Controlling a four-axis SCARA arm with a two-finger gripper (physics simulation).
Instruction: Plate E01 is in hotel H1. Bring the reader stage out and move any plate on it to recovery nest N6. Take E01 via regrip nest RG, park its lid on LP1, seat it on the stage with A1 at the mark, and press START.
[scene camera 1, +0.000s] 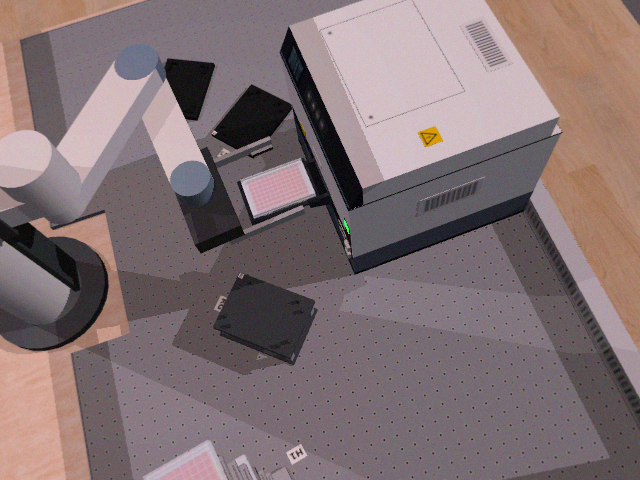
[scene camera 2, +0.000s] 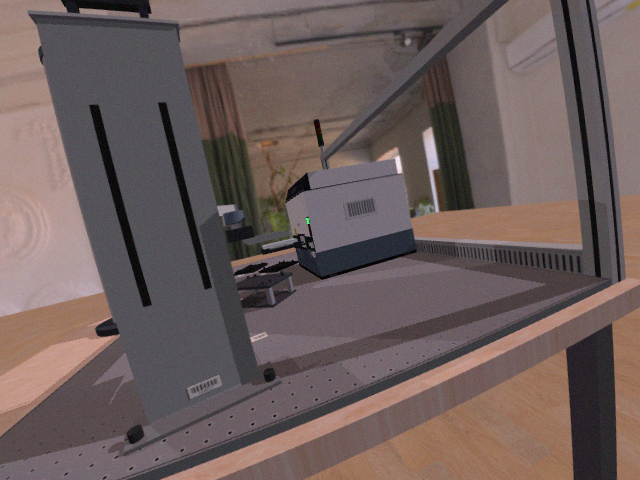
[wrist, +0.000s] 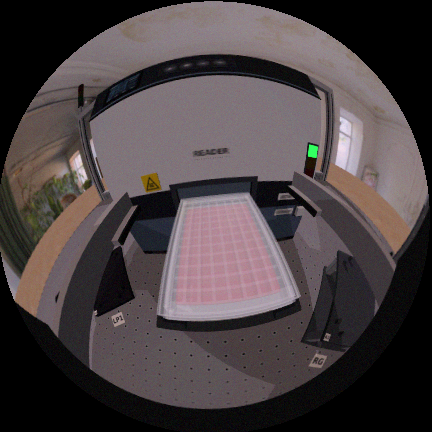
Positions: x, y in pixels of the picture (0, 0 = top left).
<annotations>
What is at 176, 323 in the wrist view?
A reader stage.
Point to a black LP1 pad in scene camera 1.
257, 114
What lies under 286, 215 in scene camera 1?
My gripper.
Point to a black LP1 pad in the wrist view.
114, 289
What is my gripper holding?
Nothing.
</annotations>
